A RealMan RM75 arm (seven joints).
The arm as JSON. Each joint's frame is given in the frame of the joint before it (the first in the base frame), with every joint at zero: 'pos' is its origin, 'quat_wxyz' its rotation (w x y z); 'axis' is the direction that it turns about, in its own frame. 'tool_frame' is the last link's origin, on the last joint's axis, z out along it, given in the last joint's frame.
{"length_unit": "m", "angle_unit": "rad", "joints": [
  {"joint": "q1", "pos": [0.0, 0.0, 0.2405], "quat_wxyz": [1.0, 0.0, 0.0, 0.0], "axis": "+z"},
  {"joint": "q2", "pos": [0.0, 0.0, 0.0], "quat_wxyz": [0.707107, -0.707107, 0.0, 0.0], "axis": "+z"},
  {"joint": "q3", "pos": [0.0, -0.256, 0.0], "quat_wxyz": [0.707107, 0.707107, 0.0, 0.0], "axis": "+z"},
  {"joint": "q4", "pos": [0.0, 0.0, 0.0], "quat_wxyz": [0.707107, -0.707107, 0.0, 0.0], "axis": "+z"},
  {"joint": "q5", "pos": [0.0, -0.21, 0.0], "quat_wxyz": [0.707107, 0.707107, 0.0, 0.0], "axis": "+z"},
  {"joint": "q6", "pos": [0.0, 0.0, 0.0], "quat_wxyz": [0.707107, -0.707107, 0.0, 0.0], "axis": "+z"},
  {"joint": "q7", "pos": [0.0, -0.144, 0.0], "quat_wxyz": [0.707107, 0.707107, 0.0, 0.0], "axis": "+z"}
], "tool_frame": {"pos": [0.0, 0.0, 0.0], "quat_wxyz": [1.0, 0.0, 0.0, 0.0]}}
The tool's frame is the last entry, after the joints.
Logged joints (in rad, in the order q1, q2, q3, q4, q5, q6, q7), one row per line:
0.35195, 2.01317, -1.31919, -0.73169, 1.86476, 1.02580, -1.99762
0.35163, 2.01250, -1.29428, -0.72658, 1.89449, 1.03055, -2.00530
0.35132, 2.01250, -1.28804, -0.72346, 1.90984, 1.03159, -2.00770
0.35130, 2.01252, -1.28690, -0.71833, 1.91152, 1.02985, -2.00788
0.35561, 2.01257, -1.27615, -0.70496, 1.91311, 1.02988, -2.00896
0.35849, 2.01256, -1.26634, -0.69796, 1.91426, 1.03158, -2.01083
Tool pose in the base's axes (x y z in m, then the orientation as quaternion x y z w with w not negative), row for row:
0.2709, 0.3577, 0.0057, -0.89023, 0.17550, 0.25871, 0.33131
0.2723, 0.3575, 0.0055, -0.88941, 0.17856, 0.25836, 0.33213
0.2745, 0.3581, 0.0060, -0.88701, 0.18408, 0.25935, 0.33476
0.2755, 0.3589, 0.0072, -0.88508, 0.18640, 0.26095, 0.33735
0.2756, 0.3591, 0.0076, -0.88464, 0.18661, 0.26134, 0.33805
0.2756, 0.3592, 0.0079, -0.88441, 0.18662, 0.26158, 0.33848
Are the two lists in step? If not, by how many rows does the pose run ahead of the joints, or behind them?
The pose runs 2 rows ahead of the joints: the pose in row i belongs to the joints in row i + 2.
